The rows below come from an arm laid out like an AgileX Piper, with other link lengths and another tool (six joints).
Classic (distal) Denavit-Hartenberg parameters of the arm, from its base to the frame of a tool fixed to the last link. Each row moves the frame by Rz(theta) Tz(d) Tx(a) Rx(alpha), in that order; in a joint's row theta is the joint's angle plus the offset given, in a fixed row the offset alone. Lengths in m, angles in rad.
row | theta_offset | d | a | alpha
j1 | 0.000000 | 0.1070 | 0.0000 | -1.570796
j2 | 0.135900 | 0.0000 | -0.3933 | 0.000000
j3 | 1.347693 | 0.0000 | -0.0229 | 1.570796
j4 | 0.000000 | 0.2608 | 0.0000 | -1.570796
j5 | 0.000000 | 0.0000 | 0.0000 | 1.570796
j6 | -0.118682 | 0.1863 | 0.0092 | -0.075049
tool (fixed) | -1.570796 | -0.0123 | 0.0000 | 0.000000
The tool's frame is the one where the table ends.
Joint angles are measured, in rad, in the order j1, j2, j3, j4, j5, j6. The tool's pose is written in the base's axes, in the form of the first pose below.
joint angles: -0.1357, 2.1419, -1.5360, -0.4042, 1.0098, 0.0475
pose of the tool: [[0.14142, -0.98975, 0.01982], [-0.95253, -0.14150, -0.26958], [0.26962, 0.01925, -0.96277]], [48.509, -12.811, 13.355]
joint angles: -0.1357, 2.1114, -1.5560, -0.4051, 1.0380, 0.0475
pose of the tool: [[0.12604, -0.99122, 0.03987], [-0.95121, -0.13216, -0.27882], [0.28164, -0.00278, -0.95952]], [48.436, -12.907, 15.388]
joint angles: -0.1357, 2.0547, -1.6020, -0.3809, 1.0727, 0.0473
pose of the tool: [[0.08490, -0.99105, 0.10303], [-0.95549, -0.11031, -0.27364], [0.28256, -0.07521, -0.95630]], [48.574, -12.680, 19.268]
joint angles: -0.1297, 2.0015, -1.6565, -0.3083, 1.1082, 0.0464
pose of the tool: [[0.03781, -0.98387, 0.17487], [-0.97134, -0.07728, -0.22476], [0.23465, -0.16136, -0.95859]], [48.700, -11.395, 22.999]
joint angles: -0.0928, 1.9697, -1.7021, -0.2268, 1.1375, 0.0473
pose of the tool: [[0.03677, -0.97196, 0.23227], [-0.98541, -0.07392, -0.15332], [0.16619, -0.22325, -0.96049]], [49.101, -8.377, 25.476]
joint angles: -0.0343, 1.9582, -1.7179, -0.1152, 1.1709, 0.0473
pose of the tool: [[0.07065, -0.96898, 0.23683], [-0.99582, -0.08230, -0.03967], [0.05793, -0.23303, -0.97074]], [49.068, -3.725, 26.079]
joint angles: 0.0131, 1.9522, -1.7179, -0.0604, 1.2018, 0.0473
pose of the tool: [[0.10772, -0.97097, 0.21358], [-0.99418, -0.10564, 0.02119], [0.00198, -0.21462, -0.97670]], [48.542, -0.521, 26.189]
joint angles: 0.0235, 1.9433, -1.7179, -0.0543, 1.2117, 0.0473
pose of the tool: [[0.11664, -0.97022, 0.21228], [-0.99317, -0.11307, 0.02890], [-0.00404, -0.21420, -0.97678]], [48.232, 0.074, 26.584]
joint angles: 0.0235, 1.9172, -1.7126, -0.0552, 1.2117, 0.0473
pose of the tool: [[0.11680, -0.96554, 0.23256], [-0.99315, -0.11327, 0.02854], [-0.00121, -0.23431, -0.97216]], [47.708, 0.047, 27.681]
